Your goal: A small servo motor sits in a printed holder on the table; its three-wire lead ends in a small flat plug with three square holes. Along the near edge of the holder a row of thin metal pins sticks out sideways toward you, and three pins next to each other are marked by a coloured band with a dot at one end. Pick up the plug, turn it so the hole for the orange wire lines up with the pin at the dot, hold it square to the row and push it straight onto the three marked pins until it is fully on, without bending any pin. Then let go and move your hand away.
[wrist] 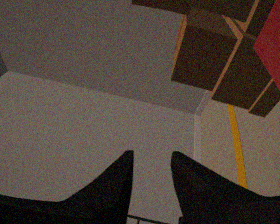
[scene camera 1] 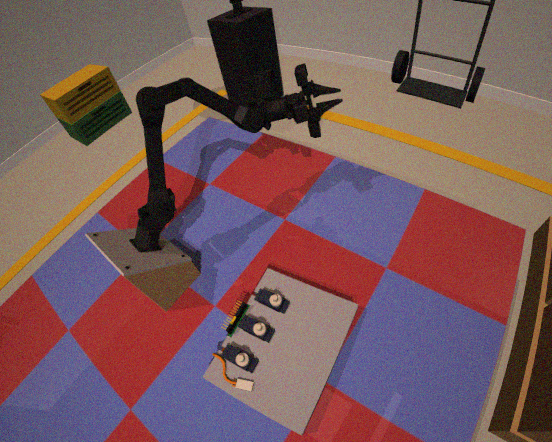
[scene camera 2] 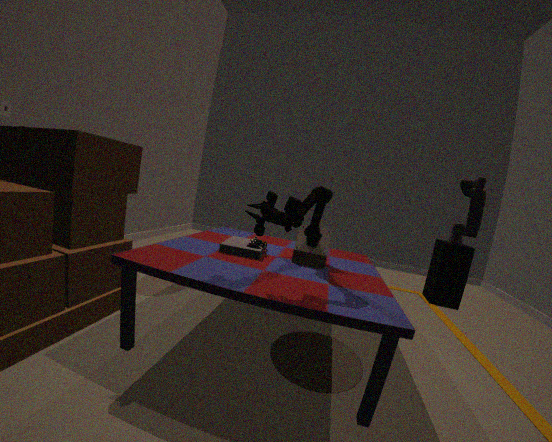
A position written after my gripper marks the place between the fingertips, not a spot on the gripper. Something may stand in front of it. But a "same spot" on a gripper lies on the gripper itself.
my gripper: wrist; scene camera 1; scene camera 2 246,208
same spot on my gripper: [wrist: 197,187] = [scene camera 1: 328,104]
